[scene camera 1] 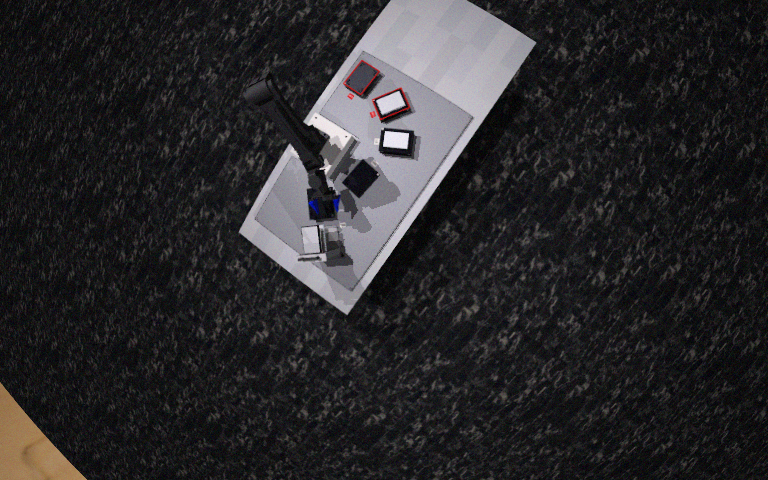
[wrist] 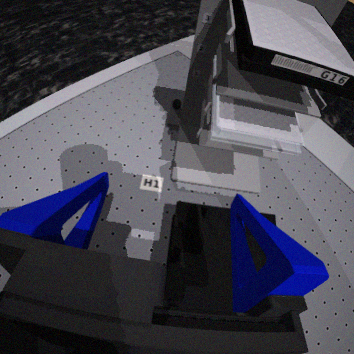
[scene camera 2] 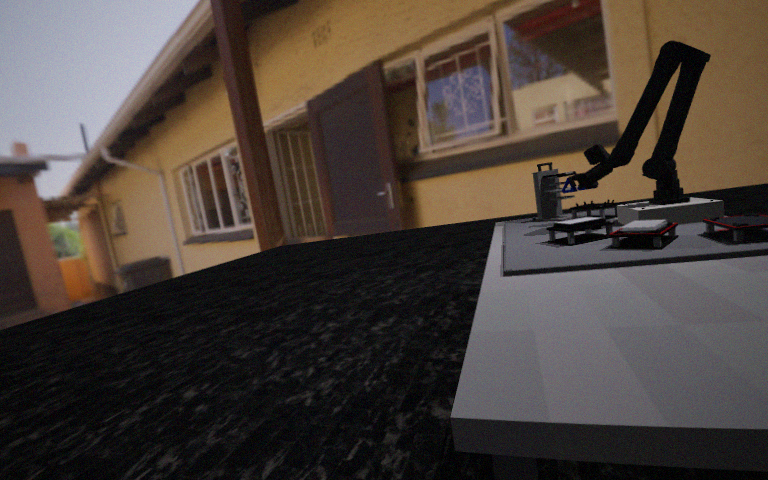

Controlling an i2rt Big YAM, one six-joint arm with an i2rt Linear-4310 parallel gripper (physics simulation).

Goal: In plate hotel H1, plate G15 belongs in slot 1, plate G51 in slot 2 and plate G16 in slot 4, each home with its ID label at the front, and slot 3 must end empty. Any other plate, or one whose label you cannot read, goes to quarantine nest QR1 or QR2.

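Frame: origin at the arm's base, x ahead, y left, z up, level; metres.
Seen in the pictures: gripper, fingertip midpoint: [scene camera 1: 328, 212] [wrist: 171, 189] [scene camera 2: 570, 190]; arm's base at its link origin: [scene camera 1: 317, 142] [scene camera 2: 668, 202].
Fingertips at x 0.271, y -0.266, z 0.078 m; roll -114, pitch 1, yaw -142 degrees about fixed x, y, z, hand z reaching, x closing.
Observation:
Pixels of each thing's top centre, then the offset from my fingertips to it.
- Plate G16 at its top centre: [wrist: 292, 19] [scene camera 1: 310, 240] dx +0.018, dy -0.136, dz +0.082 m
- Clear plate material at its top centre: [wrist: 256, 89] dx +0.018, dy -0.136, dz +0.011 m
- white plate at its top centre: [scene camera 2: 643, 223] [scene camera 1: 390, 102] dx -0.054, dy +0.629, dz -0.085 m
- red-edged nest at its top centre: [scene camera 2: 746, 218] [scene camera 1: 361, 76] dx -0.268, dy +0.678, dz -0.093 m
- white-topped plate at its top centre: [scene camera 2: 578, 220] [scene camera 1: 396, 139] dx +0.077, dy +0.475, dz -0.075 m
Hotel H1 [scene camera 1: 312, 258] [scene camera 2: 545, 195] [wrist: 197, 95] stands near the table's end. Plate G16 [scene camera 1: 310, 238] [wrist: 295, 52], black-sided with a white top, is in its uppermost visible position, its ID label facing my wrist camera. Clear plate material [wrist: 255, 124] shows in the lower slots; I cannot read a label or tell its exact slot. My gripper [scene camera 1: 324, 204] [scene camera 2: 568, 183] [wrist: 171, 189] is open and empty, in front of the hotel. A white plate [scene camera 1: 391, 103] [scene camera 2: 644, 226] sits in a red-edged quarantine nest. The other red-edged nest [scene camera 1: 361, 77] [scene camera 2: 744, 221] holds no visible plate.
A black nest [scene camera 1: 384, 151] holds a white-topped plate [scene camera 1: 396, 139] [scene camera 2: 586, 221]; its label is unreadable. Another black nest [scene camera 1: 360, 178] lies between it and the hotel. The arm's white base [scene camera 1: 340, 134] [scene camera 2: 645, 212] is at the table's long edge.

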